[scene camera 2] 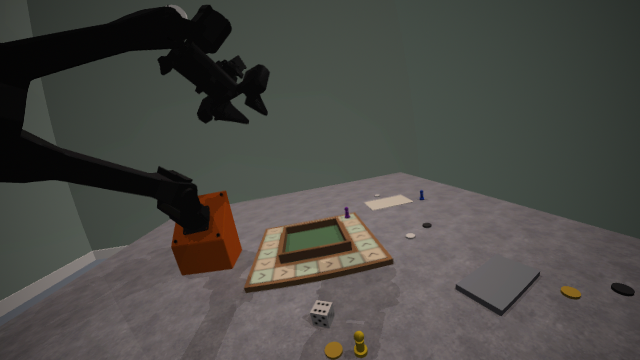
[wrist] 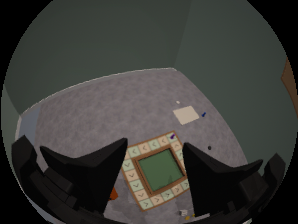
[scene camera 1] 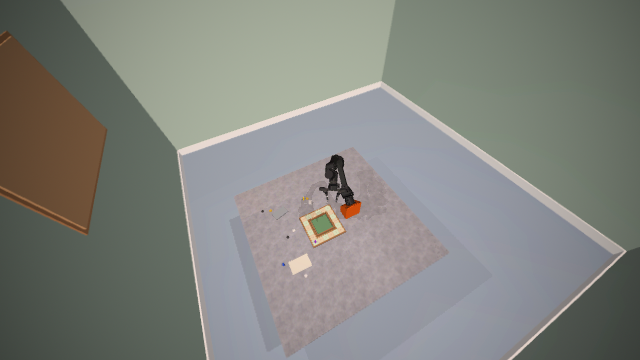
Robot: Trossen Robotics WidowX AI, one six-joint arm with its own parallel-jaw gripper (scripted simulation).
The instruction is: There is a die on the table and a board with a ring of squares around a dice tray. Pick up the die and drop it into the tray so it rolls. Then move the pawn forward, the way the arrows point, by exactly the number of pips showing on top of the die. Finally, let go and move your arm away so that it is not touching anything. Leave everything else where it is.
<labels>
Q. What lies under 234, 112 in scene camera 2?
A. My gripper.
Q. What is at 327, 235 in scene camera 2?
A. A green dice tray.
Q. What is my gripper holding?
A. Nothing.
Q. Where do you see a green dice tray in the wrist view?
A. At 160, 170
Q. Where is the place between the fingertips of my gripper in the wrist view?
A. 155, 145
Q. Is my gripper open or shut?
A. Open.
</labels>
